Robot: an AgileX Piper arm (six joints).
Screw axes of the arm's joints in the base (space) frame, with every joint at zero. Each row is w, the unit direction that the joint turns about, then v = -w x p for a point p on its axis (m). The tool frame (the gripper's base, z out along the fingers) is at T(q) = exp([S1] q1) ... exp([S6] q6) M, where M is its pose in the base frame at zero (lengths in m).
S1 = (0, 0, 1, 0, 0, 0)
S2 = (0, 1, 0, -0.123, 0, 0)
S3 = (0, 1, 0, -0.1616, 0, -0.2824)
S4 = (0.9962, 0, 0.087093, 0, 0.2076, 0)
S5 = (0, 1, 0, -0.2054, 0, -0.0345)
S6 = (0.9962, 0, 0.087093, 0, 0.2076, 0)
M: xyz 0.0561 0 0.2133 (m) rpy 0 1.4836 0 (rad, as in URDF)
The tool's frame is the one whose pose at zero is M.
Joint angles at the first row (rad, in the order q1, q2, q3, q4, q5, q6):
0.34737 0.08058 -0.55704 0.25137 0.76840 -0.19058
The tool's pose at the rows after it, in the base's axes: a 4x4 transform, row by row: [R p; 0 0 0 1], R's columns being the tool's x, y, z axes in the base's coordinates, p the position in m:
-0.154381 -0.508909 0.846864 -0.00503; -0.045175 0.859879 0.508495 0.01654; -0.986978 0.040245 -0.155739 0.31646; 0 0 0 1
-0.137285 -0.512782 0.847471 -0.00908; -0.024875 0.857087 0.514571 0.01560; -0.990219 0.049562 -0.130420 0.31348; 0 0 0 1
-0.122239 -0.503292 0.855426 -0.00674; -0.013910 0.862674 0.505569 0.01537; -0.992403 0.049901 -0.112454 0.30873; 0 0 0 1
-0.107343 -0.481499 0.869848 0.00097; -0.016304 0.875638 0.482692 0.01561; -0.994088 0.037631 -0.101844 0.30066; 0 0 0 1
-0.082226 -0.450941 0.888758 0.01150; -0.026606 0.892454 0.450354 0.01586; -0.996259 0.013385 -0.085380 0.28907; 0 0 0 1
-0.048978 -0.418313 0.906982 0.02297; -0.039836 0.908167 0.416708 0.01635; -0.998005 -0.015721 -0.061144 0.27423; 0 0 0 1
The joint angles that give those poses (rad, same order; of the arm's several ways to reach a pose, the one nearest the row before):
0.34734 0.02998 -0.54692 0.27271 0.78226 -0.18558
0.34740 -0.00149 -0.53410 0.28247 0.77636 -0.18037
0.34737 -0.01488 -0.50717 0.27569 0.74304 -0.17635
0.34733 -0.01652 -0.46191 0.25216 0.68463 -0.17552
0.34732 -0.01651 -0.39796 0.21629 0.59872 -0.17656
0.34736 -0.01655 -0.31855 0.17736 0.49023 -0.17769

